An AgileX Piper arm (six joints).
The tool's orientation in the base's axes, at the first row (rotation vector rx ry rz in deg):
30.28 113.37 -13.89
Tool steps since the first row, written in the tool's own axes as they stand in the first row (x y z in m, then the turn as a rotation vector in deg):
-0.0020 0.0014 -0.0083 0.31 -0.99 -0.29
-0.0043 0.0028 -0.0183 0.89 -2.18 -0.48
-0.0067 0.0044 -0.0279 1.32 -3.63 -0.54
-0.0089 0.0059 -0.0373 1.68 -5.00 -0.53
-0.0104 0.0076 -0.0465 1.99 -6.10 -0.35
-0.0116 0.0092 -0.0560 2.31 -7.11 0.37
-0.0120 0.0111 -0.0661 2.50 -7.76 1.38
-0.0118 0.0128 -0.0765 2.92 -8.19 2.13
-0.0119 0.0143 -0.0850 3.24 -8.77 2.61
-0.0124 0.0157 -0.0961 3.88 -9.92 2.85
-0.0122 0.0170 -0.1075 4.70 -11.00 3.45
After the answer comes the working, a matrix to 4 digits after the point.
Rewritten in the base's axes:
-0.0053 0.0040 0.0056 -0.81 -0.68 -0.20
-0.0118 0.0085 0.0123 -1.73 -1.51 -0.71
-0.0178 0.0131 0.0188 -2.62 -2.65 -1.15
-0.0238 0.0175 0.0251 -3.38 -3.77 -1.56
-0.0298 0.0222 0.0307 -3.87 -4.74 -1.98
-0.0362 0.0271 0.0362 -3.88 -5.83 -2.65
-0.0433 0.0326 0.0412 -3.44 -6.75 -3.31
-0.0509 0.0382 0.0458 -3.20 -7.31 -4.05
-0.0570 0.0429 0.0498 -3.21 -7.93 -4.59
-0.0651 0.0483 0.0554 -3.79 -8.87 -5.34
-0.0737 0.0540 0.0604 -4.12 -9.85 -6.40

The tool's axes in the first row as the columns of a matrix, in the base's axes (rounded; the answer above uses it unrounded):
-0.3753 0.4655 0.8015
0.2583 0.8830 -0.3919
-0.8902 0.0599 -0.4516

